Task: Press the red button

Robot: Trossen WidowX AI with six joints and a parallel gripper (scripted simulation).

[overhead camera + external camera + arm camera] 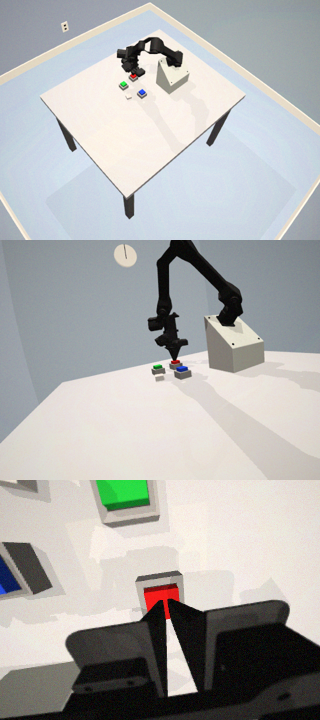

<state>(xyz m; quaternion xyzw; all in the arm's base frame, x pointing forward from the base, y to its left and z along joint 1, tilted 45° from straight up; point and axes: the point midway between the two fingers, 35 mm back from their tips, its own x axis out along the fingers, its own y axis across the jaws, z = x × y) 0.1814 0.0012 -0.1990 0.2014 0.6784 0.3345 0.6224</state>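
Right now my gripper tip is 1 cm above the red button. The rest, counted from my gripper tip: small white block 12 cm to the left, 11 cm ahead, 3 cm below; green button 9 cm ahead, 3 cm to the left, 1 cm below; blue button 16 cm to the left, 3 cm ahead, 1 cm below.
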